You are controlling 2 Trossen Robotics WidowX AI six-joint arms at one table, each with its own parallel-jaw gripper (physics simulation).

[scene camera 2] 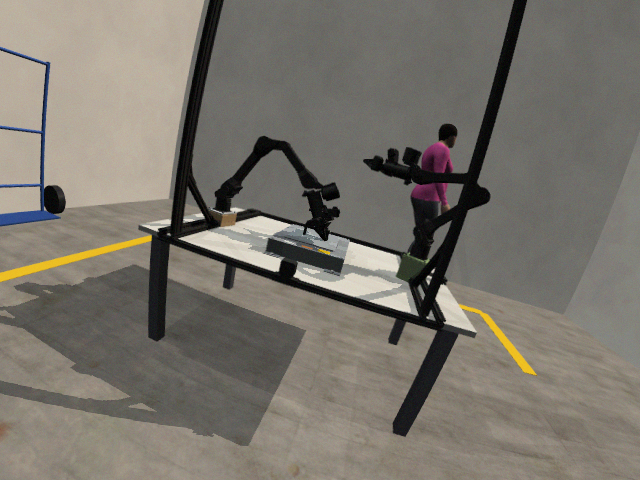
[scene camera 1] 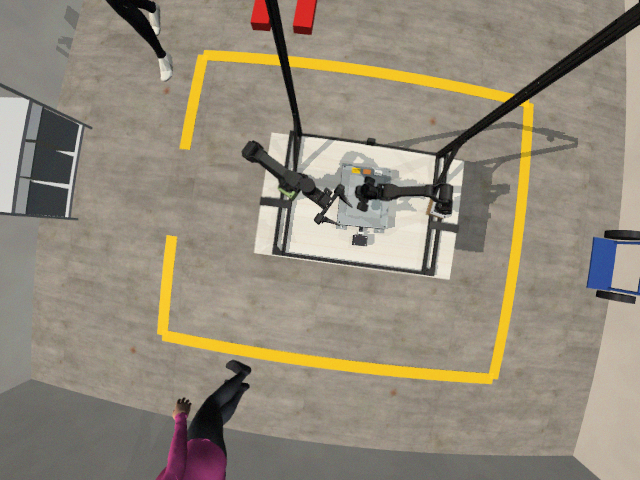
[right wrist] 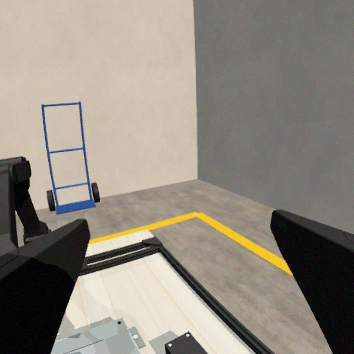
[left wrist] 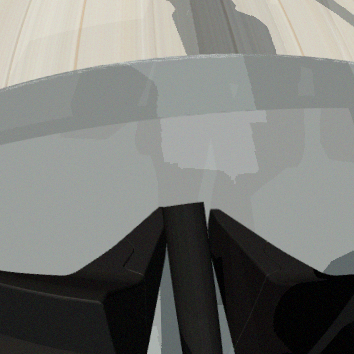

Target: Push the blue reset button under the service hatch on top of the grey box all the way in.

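The grey box [scene camera 1: 345,223] [scene camera 2: 294,251] [left wrist: 200,80] [right wrist: 100,342] lies on the white table, its hatch [left wrist: 110,190] down flat on top. A black bar handle [left wrist: 195,290] stands up from the hatch. My left gripper [scene camera 2: 324,236] [left wrist: 187,216] points down at the box and is shut on the handle, one finger on each side, with a thin gap showing beside the finger at the right of the left wrist view. My right gripper [scene camera 1: 344,215] [scene camera 2: 366,161] [right wrist: 180,224] is open and empty, raised and roughly level. The blue reset button does not show.
A small black box [scene camera 1: 359,239] [right wrist: 186,345] stands beside the grey box. Black frame rails [scene camera 1: 351,261] run round the table, with tall posts [scene camera 2: 192,118] rising from them. A person in pink [scene camera 2: 436,165] and a blue hand truck [right wrist: 75,206] are beyond the table.
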